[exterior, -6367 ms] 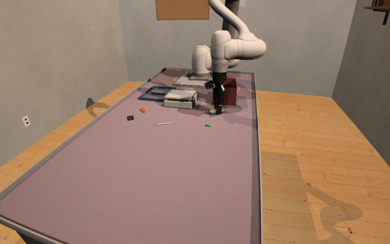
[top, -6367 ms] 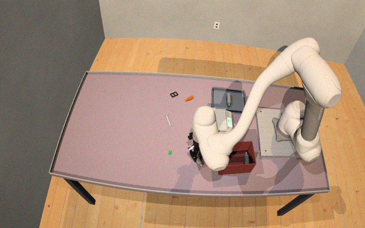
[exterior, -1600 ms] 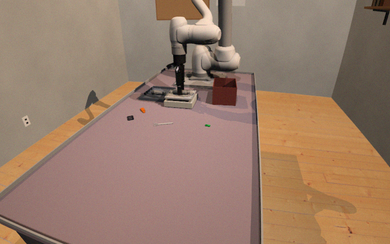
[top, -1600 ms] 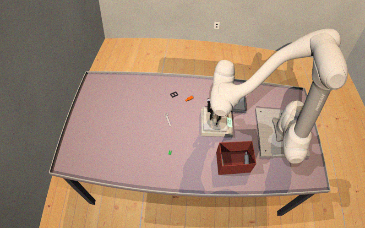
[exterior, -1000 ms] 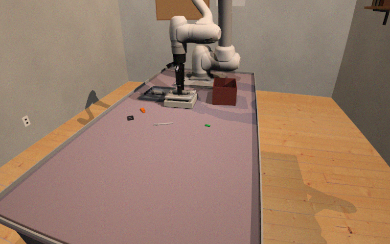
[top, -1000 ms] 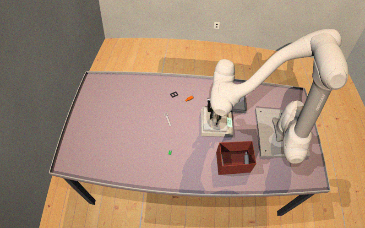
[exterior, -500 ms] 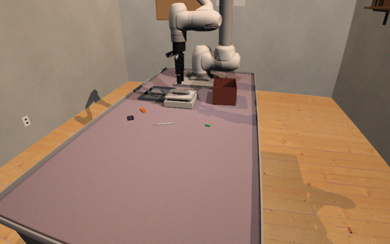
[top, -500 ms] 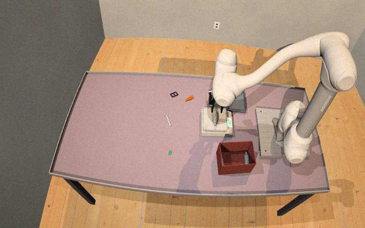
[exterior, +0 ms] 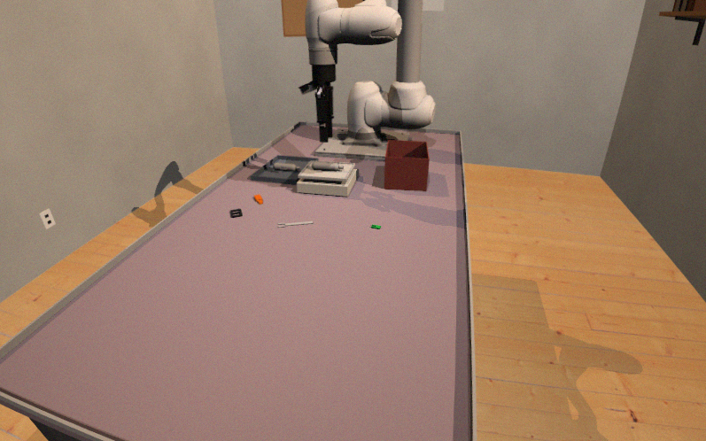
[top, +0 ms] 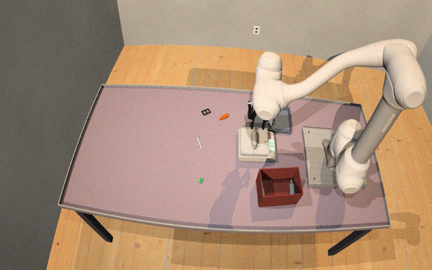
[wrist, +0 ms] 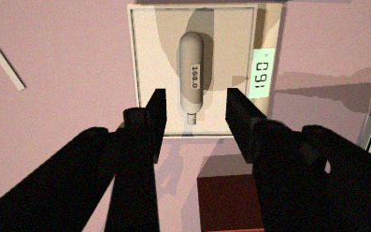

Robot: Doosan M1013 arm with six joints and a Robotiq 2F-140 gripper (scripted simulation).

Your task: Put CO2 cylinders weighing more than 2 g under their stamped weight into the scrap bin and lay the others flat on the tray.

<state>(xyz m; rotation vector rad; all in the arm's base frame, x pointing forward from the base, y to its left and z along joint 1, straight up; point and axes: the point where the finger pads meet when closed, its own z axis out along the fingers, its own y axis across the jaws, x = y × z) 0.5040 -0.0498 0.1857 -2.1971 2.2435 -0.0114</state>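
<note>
My hand is 15 cm above the scale plate. The rest, counted from my hand: grey tray (20 cm to the right, 20 cm below, 12 cm behind); then orange piece (20 cm to the right, 20 cm below, 16 cm ahead); then beige scale (17 cm below, 1 cm behind).
</note>
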